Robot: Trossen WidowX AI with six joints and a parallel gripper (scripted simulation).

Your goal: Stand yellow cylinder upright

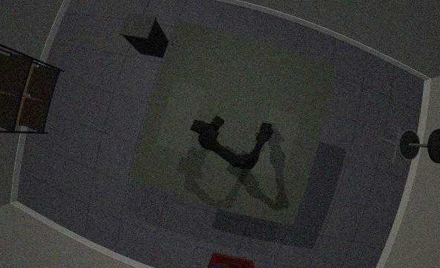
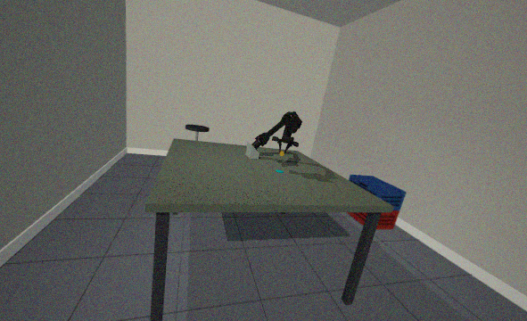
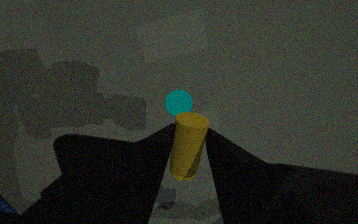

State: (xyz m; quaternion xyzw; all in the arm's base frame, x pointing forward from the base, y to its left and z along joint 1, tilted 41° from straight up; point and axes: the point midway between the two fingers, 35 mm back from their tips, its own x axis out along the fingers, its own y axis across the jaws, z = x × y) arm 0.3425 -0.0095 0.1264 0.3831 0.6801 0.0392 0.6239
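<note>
My gripper tip is now 14 cm above the cyan circle and 1 cm to the right of it. The rest, counted from my gripper tip: yellow tall cylinder: 2 cm behind, 1 cm to the left, 1 cm below.
</note>
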